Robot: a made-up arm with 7 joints.
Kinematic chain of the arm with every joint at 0, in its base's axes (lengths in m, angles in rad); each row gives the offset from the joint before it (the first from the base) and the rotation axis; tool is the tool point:
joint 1: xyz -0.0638 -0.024 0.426 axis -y
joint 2: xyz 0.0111 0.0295 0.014 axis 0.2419 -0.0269 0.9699
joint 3: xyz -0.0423 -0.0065 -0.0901 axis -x
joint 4: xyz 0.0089 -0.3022 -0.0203 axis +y
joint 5: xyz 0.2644 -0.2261 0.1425 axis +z
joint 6: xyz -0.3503 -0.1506 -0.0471 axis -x
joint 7: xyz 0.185 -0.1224 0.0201 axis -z
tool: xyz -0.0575 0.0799 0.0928
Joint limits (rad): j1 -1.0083..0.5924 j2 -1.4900..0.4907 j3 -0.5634..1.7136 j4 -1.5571..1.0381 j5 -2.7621..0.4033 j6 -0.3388..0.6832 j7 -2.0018..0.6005
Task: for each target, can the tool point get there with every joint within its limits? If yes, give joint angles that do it. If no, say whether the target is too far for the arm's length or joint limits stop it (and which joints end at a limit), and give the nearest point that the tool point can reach.
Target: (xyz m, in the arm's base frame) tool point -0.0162 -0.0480 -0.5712
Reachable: no: joint limits stop it (at a limit: joint 3, joint 4, joint 5, joint 6) | nearest point -0.0332 -0.0285 -0.2146 | short by 0.358 m
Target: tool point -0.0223 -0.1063 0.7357
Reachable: yes | joints -0.3345 -0.7090 -0.0078 -0.8096 -2.4654 0.0917 -0.8095
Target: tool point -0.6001 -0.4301 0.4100
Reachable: yes | joints 0.1914 -0.8267 -0.2532 -0.0655 -0.1731 0.4050 -0.4240
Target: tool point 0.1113 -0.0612 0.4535
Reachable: yes | joints -0.6505 -0.7188 0.7350 0.1055 -2.2156 -0.0947 -1.4974
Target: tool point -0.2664 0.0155 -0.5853
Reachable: no: joint limits stop it (at a limit: joint 1, joint 3, joint 4) | nearest point -0.3814 0.0073 -0.3224 | short by 0.287 m
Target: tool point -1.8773 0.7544 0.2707
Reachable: no: too far | nearest point -0.9941 0.2345 0.3490 | short by 1.028 m
